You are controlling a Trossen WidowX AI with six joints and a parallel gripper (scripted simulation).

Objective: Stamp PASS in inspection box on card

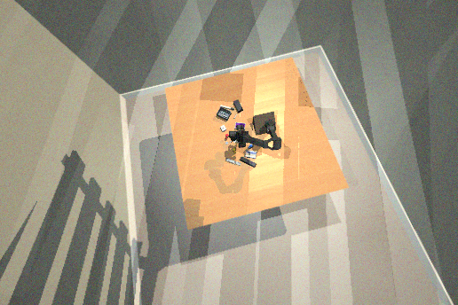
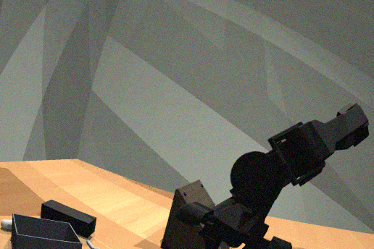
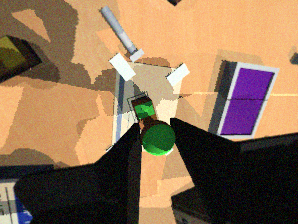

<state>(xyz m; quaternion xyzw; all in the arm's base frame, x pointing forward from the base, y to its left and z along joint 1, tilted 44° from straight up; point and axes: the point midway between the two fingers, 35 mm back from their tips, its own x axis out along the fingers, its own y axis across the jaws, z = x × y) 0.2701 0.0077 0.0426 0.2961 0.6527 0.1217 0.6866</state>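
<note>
My gripper tip is 2 cm above the green stamp. Round my gripper tip: red stamp 10 cm ahead, 5 cm to the right, 2 cm below; white card 4 cm below; blue stamp 6 cm behind, 10 cm to the left, 2 cm below.
</note>
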